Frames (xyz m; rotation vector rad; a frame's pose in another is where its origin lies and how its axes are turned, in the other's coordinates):
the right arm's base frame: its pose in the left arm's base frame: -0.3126 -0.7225 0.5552 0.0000 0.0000 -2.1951
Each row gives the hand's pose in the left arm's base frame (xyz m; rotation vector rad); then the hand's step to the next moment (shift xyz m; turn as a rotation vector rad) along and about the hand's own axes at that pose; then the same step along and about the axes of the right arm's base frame.
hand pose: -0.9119 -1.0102 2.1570 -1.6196 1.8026 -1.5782
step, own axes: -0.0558 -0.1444 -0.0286 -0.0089 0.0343 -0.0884
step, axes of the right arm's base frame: -0.1189 0.0102 0.1027 0.0099 -0.0947 0.0021
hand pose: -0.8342 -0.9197 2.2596 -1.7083 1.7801 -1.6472
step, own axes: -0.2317 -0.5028 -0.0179 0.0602 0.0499 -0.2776
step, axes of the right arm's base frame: -0.4751 0.0998 0.2668 0.0714 -0.2619 0.0974
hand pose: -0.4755 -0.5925 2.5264 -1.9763 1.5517 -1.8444
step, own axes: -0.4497 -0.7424 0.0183 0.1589 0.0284 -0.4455
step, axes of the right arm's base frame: -0.8580 0.0718 0.1116 0.1146 -0.3961 0.2335
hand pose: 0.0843 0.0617 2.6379 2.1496 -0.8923 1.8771
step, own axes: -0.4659 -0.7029 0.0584 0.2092 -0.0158 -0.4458
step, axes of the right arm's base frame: -0.7981 -0.0844 -0.2655 0.0844 -0.3873 0.2927
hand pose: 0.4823 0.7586 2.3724 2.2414 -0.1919 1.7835
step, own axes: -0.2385 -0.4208 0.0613 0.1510 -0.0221 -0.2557
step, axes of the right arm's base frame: -0.3663 -0.1225 -0.2976 0.0304 -0.2218 0.1963
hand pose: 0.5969 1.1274 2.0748 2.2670 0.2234 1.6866
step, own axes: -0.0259 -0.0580 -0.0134 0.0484 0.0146 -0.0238
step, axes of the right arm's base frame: -0.0295 -0.0424 -0.0393 0.0017 -0.0101 0.0549
